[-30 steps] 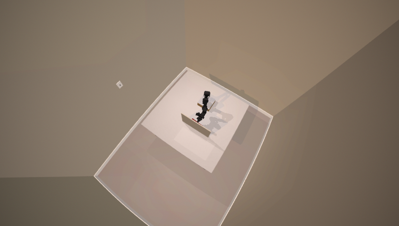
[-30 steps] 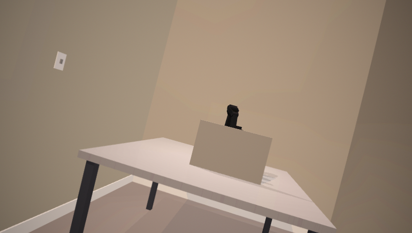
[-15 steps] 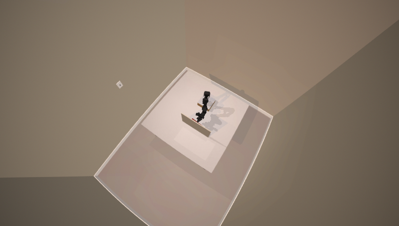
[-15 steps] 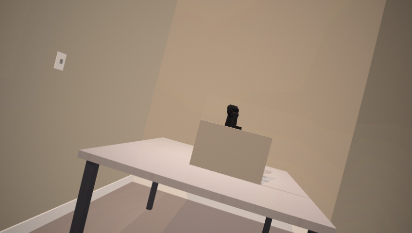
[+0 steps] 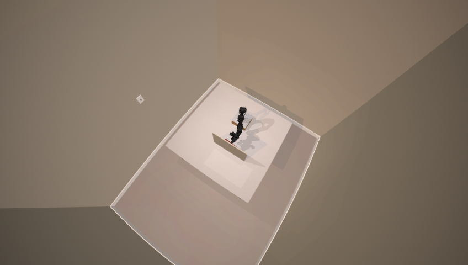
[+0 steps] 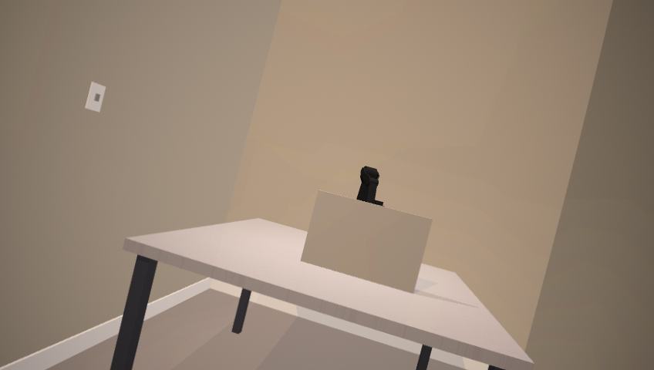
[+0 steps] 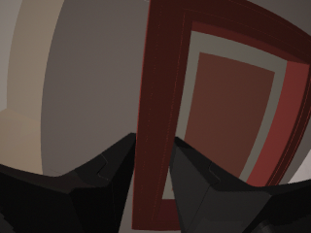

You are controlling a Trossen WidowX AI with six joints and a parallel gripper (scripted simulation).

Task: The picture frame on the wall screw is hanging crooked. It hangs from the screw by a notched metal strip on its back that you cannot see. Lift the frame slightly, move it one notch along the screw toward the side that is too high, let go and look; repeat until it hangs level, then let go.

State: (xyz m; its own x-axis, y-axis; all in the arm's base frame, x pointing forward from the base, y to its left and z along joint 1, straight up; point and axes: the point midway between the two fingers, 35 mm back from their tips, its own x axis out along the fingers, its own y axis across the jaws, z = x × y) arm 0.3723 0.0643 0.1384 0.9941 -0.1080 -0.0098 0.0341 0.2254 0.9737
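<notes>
Now: the picture frame 5 cm below my gripper tip, 1 cm to the right of it and 1 cm ahead of it. From my gripper tip the other things lie so: wall panel (6 cm below, 2 cm ahead).
</notes>
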